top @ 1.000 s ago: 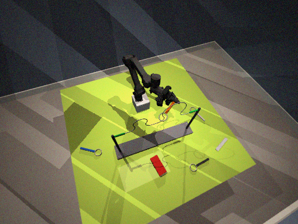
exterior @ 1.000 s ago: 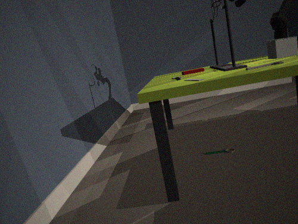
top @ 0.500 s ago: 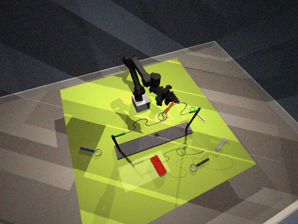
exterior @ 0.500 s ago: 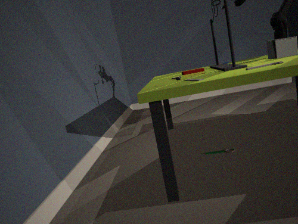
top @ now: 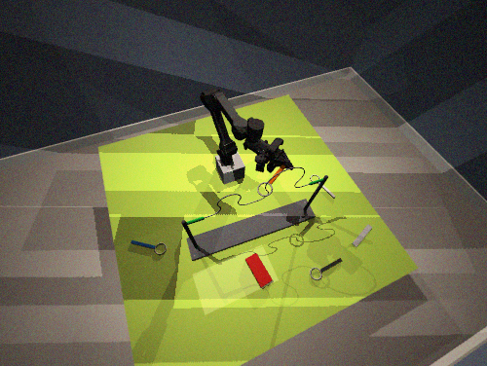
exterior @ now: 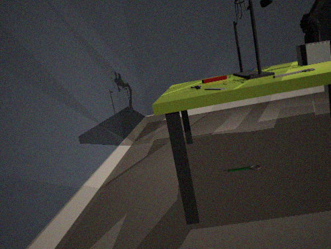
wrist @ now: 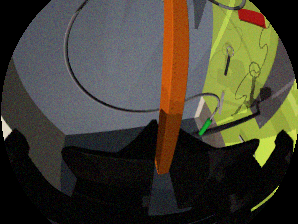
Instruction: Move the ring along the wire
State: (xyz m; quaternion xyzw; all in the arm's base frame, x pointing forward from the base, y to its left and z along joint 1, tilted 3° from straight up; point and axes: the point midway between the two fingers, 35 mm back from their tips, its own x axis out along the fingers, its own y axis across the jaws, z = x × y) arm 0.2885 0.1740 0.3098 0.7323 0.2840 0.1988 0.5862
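The orange-handled ring lies 30 mm ahead of my gripper tip, 80 mm to the right of it and 20 mm below it. The rest, counted from my gripper tip: red block: 260 mm ahead, 150 mm to the right, 420 mm below; then grey bar: 200 mm ahead, 410 mm to the left, 430 mm below; then dark-handled ring: 310 mm ahead, 150 mm to the left, 420 mm below.
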